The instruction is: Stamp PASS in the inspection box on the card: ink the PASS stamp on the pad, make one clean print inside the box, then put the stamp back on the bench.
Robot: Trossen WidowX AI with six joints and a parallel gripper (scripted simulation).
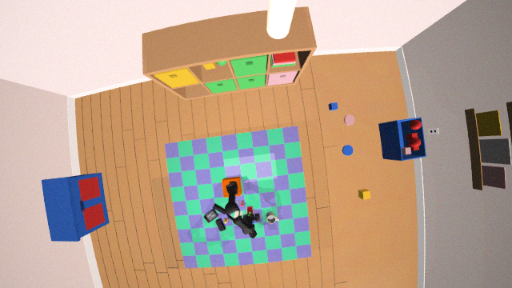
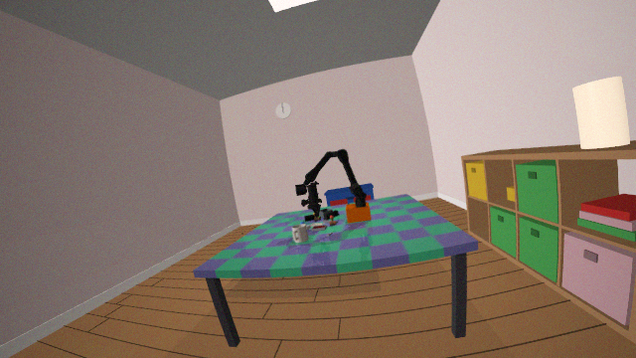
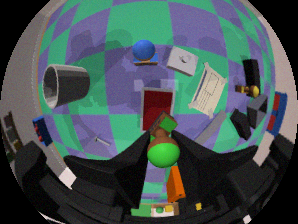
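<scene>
My gripper tip is now 120 mm to the left of the card, 90 mm above it and 50 mm short of it. Also, from my gripper tip: red ink pad: 80 mm below; then green-knobbed stamp: right at my gripper tip; then red-knobbed stamp: 80 mm behind, 60 mm to the right, 60 mm below.
</scene>
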